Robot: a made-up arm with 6 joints.
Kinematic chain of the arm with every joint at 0, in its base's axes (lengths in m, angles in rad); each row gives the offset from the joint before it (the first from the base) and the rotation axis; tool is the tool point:
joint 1: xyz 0 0 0.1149 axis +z
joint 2: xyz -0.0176 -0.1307 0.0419 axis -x
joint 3: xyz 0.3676 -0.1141 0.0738 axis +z
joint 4: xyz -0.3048 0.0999 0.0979 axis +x
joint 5: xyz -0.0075 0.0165 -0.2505 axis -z
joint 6: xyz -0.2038 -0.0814 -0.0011 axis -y
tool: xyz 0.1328 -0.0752 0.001
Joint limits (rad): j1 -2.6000..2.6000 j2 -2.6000..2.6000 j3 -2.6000..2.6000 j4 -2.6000..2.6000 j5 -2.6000..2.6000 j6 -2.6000..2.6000
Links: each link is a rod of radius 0.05 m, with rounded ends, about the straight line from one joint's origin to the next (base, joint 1, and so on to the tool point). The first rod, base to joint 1, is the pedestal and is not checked.
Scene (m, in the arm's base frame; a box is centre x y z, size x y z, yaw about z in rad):
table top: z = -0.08
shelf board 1: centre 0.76 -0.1 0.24 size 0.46 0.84 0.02 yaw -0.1
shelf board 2: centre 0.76 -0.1 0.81 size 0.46 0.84 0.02 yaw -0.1
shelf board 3: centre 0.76 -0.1 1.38 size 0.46 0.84 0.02 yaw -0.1
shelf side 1: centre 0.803 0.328 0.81 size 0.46 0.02 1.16 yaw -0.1
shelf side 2: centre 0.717 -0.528 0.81 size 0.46 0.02 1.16 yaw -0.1
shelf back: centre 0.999 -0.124 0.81 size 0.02 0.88 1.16 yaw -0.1
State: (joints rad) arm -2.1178 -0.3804 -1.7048 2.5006 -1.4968 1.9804
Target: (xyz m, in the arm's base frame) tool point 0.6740 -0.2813 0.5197
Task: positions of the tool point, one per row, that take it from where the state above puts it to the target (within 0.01 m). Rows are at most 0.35 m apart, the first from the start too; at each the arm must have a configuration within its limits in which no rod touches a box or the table.
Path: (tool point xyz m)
1: -0.2498 -0.6914 0.3142
2: 0.0529 -0.6668 0.3766
3: 0.2753 -0.4947 0.4510
4: 0.3470 -0.2485 0.5197
5: 0.5111 -0.2822 0.5286
6: 0.6740 -0.2814 0.5197

